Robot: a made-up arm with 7 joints.
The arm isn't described. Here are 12 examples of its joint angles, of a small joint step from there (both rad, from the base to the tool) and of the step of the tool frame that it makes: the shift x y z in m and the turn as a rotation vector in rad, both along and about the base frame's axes.
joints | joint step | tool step
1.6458 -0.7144 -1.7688 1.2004 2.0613 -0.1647 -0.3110 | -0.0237 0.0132 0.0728 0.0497 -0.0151 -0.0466 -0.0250 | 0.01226 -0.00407 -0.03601 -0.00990 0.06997 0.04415
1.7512 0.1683 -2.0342 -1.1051 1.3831 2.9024 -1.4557 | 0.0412 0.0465 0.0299 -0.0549 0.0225 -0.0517 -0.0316 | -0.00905 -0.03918 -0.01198 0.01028 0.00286 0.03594
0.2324 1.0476 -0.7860 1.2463 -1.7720 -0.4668 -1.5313 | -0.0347 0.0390 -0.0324 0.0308 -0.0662 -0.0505 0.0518 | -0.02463 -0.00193 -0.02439 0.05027 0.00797 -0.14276
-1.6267 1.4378 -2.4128 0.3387 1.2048 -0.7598 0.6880 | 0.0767 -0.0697 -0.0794 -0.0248 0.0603 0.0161 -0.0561 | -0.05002 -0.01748 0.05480 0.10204 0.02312 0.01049
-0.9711 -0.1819 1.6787 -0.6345 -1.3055 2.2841 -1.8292 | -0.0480 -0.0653 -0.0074 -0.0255 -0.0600 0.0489 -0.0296 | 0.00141 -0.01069 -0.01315 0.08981 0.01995 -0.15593
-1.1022 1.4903 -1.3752 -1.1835 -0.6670 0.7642 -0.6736 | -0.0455 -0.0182 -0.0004 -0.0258 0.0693 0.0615 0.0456 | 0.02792 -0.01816 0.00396 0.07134 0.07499 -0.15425
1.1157 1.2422 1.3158 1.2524 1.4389 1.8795 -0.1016 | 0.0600 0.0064 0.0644 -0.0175 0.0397 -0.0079 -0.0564 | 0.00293 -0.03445 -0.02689 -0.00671 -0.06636 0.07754
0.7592 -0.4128 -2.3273 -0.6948 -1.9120 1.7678 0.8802 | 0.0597 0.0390 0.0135 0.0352 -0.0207 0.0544 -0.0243 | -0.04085 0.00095 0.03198 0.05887 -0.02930 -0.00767
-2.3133 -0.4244 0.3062 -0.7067 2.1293 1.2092 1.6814 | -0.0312 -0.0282 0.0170 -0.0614 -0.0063 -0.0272 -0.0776 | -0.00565 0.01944 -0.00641 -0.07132 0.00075 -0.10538
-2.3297 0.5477 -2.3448 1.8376 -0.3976 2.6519 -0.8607 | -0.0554 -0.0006 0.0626 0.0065 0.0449 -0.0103 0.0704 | 0.00534 -0.00511 0.00254 -0.01091 0.11883 0.00782
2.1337 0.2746 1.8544 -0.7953 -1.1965 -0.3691 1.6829 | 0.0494 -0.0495 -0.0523 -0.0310 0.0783 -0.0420 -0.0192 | -0.02031 0.04576 -0.00898 -0.00857 -0.00489 0.07989
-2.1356 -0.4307 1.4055 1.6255 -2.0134 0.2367 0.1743 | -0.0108 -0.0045 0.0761 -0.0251 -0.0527 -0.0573 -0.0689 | 0.00510 0.02266 0.02642 -0.04447 0.04926 -0.00561
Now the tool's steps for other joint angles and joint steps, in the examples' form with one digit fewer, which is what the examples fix.
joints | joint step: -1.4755 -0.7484 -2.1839 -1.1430 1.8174 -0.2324 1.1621 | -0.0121 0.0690 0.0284 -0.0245 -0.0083 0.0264 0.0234
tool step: 0.0054 0.0285 0.0459 -0.0859 -0.0287 0.0246
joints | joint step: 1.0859 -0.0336 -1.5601 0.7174 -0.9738 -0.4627 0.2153 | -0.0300 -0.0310 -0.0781 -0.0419 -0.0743 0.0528 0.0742
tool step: -0.0128 0.0115 0.0152 -0.1593 -0.0637 -0.1769
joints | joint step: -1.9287 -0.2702 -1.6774 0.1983 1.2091 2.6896 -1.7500 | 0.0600 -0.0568 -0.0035 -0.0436 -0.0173 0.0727 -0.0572
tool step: 0.0053 -0.0602 -0.0105 -0.0032 0.0489 0.0128
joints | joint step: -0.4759 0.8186 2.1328 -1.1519 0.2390 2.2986 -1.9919 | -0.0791 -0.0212 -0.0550 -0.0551 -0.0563 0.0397 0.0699
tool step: -0.0070 -0.0006 -0.0208 0.1471 -0.0080 -0.0744
